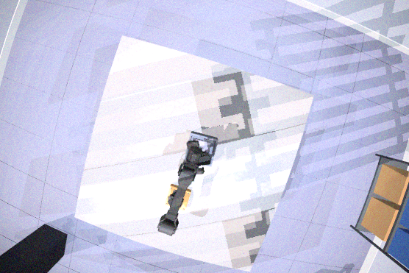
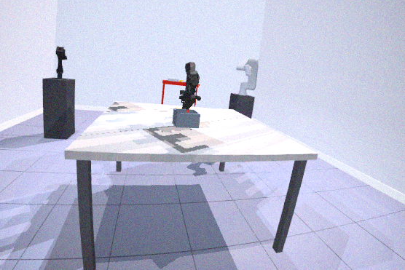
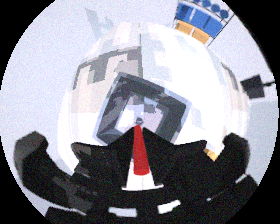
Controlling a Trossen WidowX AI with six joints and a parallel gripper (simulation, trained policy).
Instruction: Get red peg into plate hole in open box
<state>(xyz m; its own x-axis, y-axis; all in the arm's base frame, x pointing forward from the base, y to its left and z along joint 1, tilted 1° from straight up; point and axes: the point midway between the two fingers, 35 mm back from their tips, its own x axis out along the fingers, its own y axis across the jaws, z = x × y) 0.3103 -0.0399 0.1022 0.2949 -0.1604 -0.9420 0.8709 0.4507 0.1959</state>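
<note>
Right now my gripper tip is 2 cm below the red peg, 1 cm to the right of it and 1 cm past it. Also, from my gripper tip: pale plate 6 cm below, 1 cm ahead; then grey box 8 cm below, 1 cm ahead.
</note>
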